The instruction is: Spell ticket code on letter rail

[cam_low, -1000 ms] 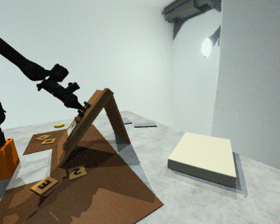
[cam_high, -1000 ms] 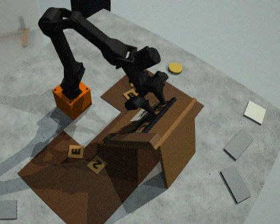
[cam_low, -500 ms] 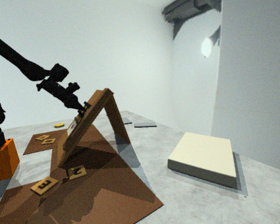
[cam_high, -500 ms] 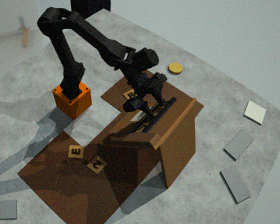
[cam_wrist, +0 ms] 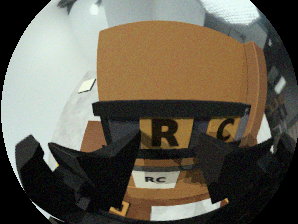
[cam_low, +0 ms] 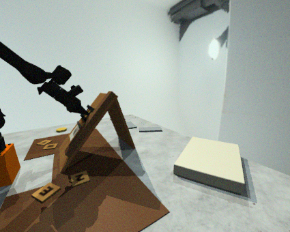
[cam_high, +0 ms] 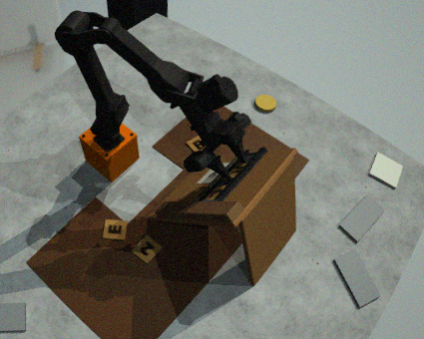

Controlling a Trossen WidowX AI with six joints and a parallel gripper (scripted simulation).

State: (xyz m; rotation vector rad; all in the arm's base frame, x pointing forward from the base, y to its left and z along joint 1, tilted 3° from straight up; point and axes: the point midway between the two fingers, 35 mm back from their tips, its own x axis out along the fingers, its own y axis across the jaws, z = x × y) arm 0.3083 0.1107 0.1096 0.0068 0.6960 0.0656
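Now: gripper tip 80 mm above the white ticket, 70 mm past it and 10 mm to the right of it. The rest, counted from my gripper tip: yellow disc: 380 mm to the left, 170 mm below, 160 mm behind; cream plate: 440 mm to the left, 290 mm ahead, 170 mm below; letter tile: right at my gripper tip.
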